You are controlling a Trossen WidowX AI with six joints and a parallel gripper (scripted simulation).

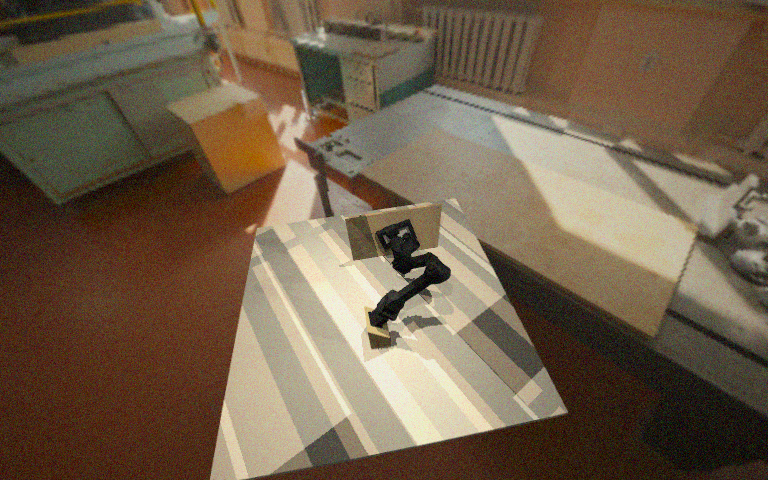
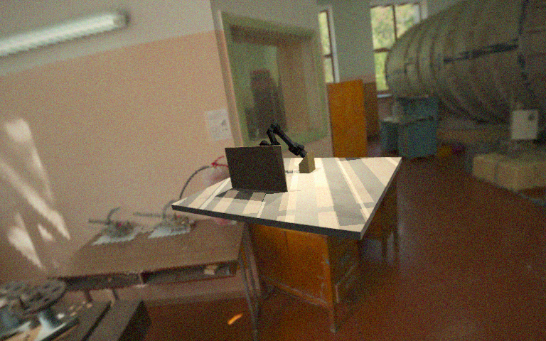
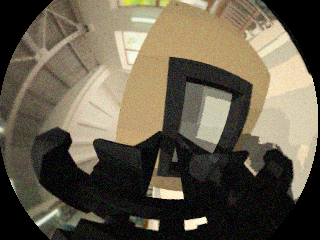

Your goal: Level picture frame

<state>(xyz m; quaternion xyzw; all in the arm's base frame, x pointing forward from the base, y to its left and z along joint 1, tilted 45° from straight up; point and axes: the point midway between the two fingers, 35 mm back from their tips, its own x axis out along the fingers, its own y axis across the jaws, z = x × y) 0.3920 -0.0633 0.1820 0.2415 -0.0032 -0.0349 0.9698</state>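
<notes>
My gripper tip is now 1 cm short of the black picture frame, 2 cm to the left of it and 5 cm above it. Also, from my gripper tip: tan wall board (2 cm ahead, 2 cm to the right, 6 cm below).
</notes>
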